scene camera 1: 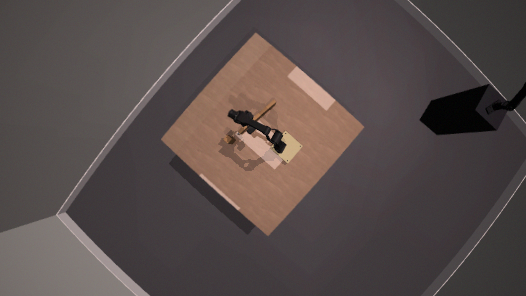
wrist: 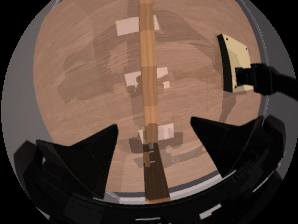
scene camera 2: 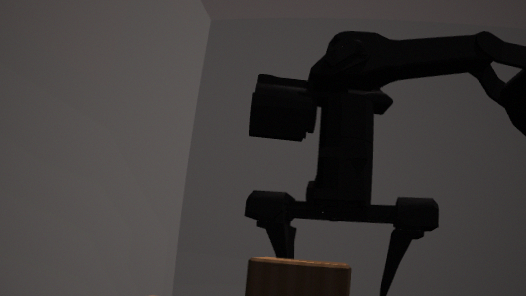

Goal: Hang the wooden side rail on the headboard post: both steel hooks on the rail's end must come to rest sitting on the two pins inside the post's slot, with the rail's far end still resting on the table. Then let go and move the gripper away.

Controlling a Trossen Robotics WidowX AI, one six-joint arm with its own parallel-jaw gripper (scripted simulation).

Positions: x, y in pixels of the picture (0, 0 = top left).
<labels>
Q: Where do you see a wooden headboard post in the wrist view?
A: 156, 189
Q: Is my gripper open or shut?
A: Open.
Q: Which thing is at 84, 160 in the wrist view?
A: My gripper.
</labels>
